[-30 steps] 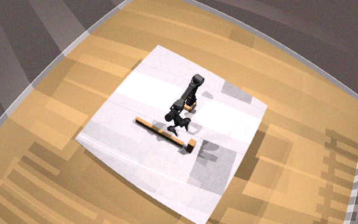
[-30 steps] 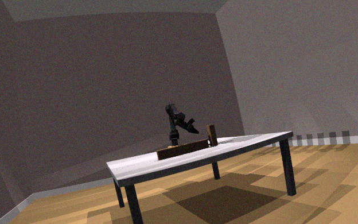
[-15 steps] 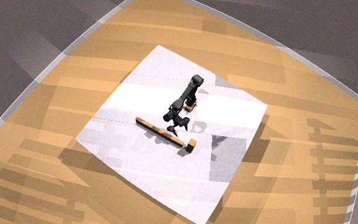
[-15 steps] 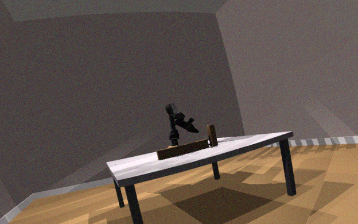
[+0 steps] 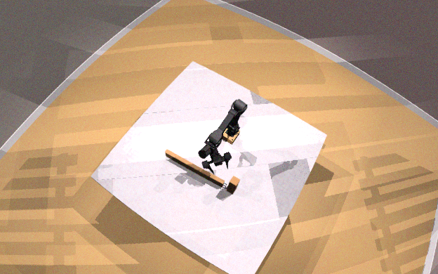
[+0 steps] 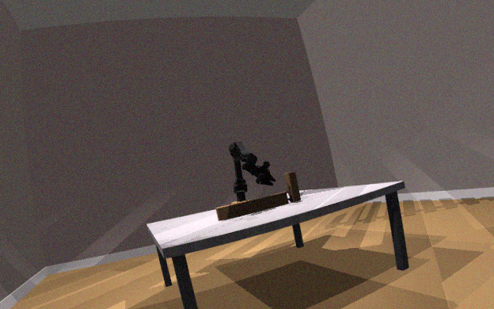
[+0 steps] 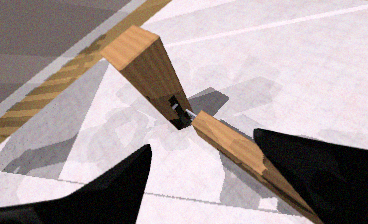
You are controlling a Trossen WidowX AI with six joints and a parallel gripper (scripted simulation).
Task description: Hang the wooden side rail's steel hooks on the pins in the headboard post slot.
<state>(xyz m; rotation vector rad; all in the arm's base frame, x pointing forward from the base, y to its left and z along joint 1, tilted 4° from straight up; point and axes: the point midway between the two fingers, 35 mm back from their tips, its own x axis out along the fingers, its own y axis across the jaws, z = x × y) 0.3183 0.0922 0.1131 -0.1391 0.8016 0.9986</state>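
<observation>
My gripper tip is now 20 mm short of the headboard post, 110 mm to the right of it and 50 mm above it.
</observation>
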